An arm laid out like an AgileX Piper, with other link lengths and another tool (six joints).
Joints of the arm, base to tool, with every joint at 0 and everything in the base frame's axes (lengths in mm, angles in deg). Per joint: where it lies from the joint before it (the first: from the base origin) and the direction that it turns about. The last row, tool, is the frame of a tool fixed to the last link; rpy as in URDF.
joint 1: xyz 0.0 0.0 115.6 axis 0 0 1
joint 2: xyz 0.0 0.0 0.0 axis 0 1 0
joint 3: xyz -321.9 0.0 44.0 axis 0 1 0
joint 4: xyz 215.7 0.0 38.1 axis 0.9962 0 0.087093
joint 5: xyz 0.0 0.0 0.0 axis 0 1 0
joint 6: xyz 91.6 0.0 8.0 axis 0.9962 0 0.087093
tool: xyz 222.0 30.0 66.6 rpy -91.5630 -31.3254 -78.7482
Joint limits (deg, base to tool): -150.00..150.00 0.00..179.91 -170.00..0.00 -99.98..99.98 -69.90..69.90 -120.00..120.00
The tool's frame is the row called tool.
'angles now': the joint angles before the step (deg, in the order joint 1, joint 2, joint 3, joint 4, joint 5, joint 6). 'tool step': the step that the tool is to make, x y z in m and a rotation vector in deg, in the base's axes. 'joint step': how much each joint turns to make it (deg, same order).
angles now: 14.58 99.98 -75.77 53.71 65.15 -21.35
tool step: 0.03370 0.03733 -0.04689 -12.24 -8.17 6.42
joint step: 9.94 10.04 -16.00 -16.14 -3.61 7.57
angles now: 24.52 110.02 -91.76 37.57 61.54 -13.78
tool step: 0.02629 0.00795 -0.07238 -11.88 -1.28 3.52
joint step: 4.96 11.57 -13.21 -13.79 3.13 7.02
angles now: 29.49 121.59 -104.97 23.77 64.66 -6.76
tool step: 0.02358 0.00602 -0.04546 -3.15 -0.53 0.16
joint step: 0.93 7.26 -5.14 -3.20 -1.46 1.03
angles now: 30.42 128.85 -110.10 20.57 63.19 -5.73
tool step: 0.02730 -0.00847 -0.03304 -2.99 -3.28 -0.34
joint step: 0.00 3.80 -0.81 -4.00 -4.54 0.00
